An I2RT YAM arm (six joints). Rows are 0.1 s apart.
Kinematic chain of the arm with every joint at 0, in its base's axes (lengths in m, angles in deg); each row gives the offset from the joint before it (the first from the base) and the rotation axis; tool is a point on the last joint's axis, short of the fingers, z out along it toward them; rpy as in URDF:
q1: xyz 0 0 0.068 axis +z
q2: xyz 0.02 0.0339 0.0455 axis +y
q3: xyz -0.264 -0.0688 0 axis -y
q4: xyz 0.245 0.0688 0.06 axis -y
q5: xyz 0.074 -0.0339 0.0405 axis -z
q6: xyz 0.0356 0 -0.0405 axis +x
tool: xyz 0 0 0 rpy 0 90 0
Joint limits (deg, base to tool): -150..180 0..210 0..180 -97..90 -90..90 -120..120
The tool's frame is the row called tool.
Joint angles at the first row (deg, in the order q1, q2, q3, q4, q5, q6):
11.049 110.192 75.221 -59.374 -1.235 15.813
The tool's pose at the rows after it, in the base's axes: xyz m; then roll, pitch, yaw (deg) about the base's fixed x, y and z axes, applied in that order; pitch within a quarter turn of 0, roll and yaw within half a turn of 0:
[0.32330 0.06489 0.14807 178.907 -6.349 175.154]
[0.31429 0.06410 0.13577 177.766 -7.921 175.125]
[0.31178 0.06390 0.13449 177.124 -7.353 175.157]
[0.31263 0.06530 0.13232 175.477 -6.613 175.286]
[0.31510 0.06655 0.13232 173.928 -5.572 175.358]
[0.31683 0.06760 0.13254 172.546 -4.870 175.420]
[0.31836 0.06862 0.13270 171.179 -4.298 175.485]
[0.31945 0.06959 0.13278 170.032 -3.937 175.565]
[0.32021 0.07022 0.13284 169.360 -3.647 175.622]
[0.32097 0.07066 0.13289 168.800 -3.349 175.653]
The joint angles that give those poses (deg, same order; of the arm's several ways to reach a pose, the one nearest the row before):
11.048 110.193 72.030 -57.648 -2.787 15.813
11.049 110.083 68.687 -55.616 -4.316 15.814
11.049 109.450 67.507 -54.348 -4.776 15.814
11.113 109.449 66.981 -52.665 -6.153 15.813
11.115 109.427 66.982 -51.266 -7.355 15.814
11.114 109.383 66.981 -50.261 -8.492 15.814
11.114 109.360 66.979 -49.363 -9.650 15.813
11.136 109.362 66.982 -48.708 -10.655 15.813
11.158 109.361 66.981 -48.250 -11.223 15.814
11.159 109.361 66.981 -47.813 -11.682 15.814

